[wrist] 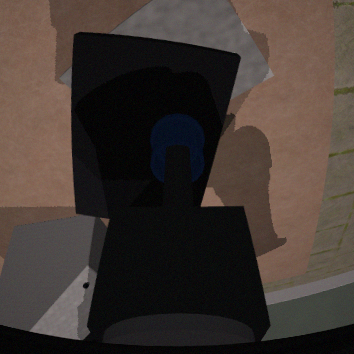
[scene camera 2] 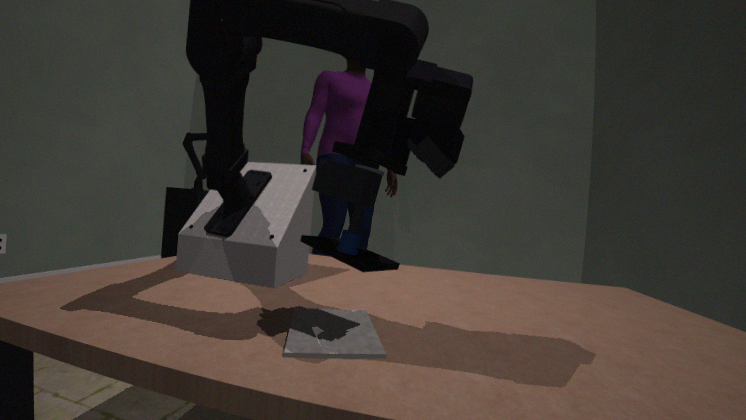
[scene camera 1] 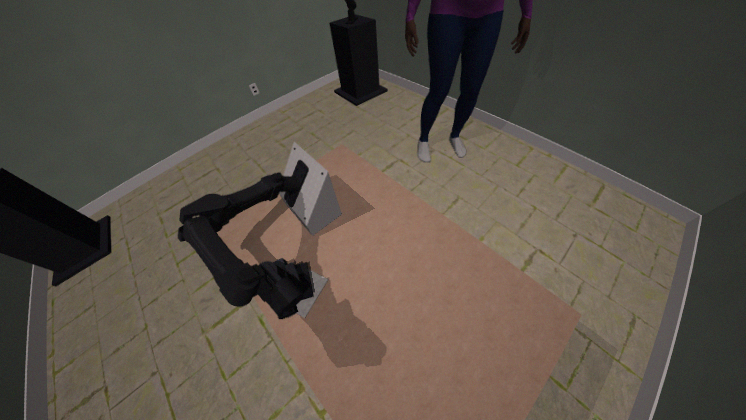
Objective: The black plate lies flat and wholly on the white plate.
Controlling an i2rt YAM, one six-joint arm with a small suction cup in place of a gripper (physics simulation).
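Frame: origin at the arm's base, x ahead, y left, z up, level; centimetres.
Seen in the pictures: end effector, tool point: (wrist: pixel 177 129) (scene camera 2: pixel 344 258); arm's base, origin of the base link: (scene camera 2: pixel 240 201) (scene camera 1: pixel 296 184).
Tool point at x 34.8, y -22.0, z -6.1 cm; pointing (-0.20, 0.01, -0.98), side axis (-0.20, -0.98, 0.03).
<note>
Pixels of each thing's middle, then the offset from my tool point to it. Level surfaces: height alone.
- black plate, body centre: (wrist: pixel 142 143) (scene camera 2: pixel 349 252) (scene camera 1: pixel 298 282) dx -0.1, dy +2.1, dz +0.6 cm
- white plate, body centre: (wrist: pixel 165 70) (scene camera 2: pixel 333 329) (scene camera 1: pixel 304 291) dx -1.2, dy +0.9, dz -10.4 cm
- brown table, its level: dz -10.7 cm
The black plate (scene camera 2: pixel 373 259) (wrist: pixel 120 60) hangs from my blue suction cup (scene camera 2: pixel 348 243) (wrist: pixel 177 132), which sits on its upper face. In scene camera 2 the plate is a little tilted and is held above the table, apart from the white plate. The white plate (scene camera 2: pixel 344 346) (scene camera 1: pixel 316 292) (wrist: pixel 200 27) lies flat on the table, partly under the arm's shadow. In the wrist view the black plate covers part of the white plate. In scene camera 1 the arm hides the suction cup and part of the white plate.
The arm's base stands on a light grey sloped block (scene camera 1: pixel 327 206) (scene camera 2: pixel 292 234) (wrist: pixel 50 260) at one end of the brown table (scene camera 1: pixel 443 292) (scene camera 2: pixel 522 307). The block rises near the held plate. A person (scene camera 1: pixel 462 52) (scene camera 2: pixel 339 109) stands beyond the table.
</note>
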